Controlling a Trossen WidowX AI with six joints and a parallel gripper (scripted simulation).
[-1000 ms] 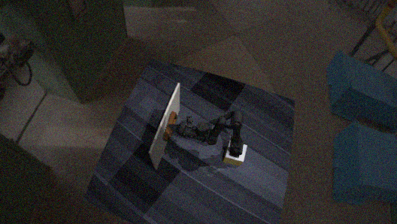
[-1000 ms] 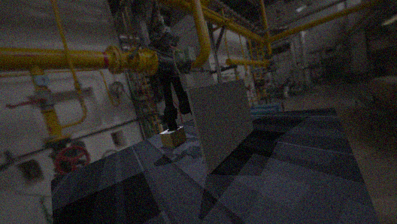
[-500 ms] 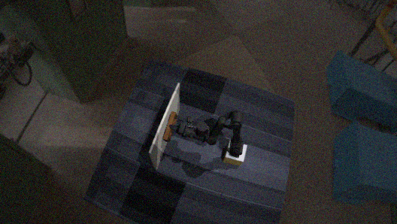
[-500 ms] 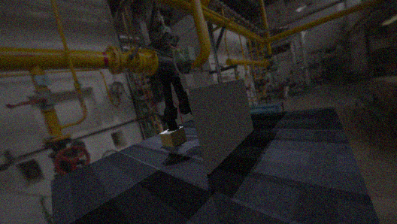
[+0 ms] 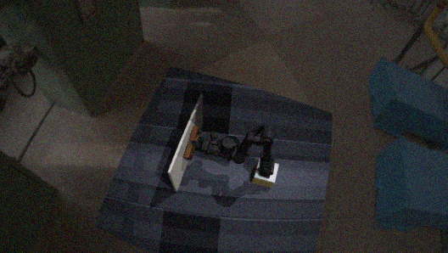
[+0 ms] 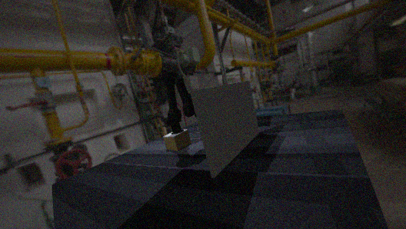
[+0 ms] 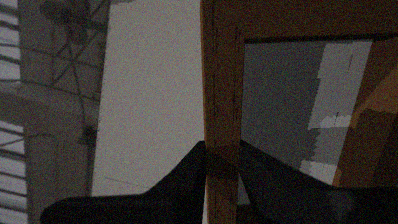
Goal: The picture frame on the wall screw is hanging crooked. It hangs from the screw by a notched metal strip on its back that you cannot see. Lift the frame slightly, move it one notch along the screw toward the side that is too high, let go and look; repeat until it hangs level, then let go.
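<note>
Now: gripper tip 5 cm above the picture frame, 2 cm to the left of it and 1 cm short of it. Also, from my gripper tip: wall panel (6 cm below, 2 cm ahead, 1 cm to the right).
</note>
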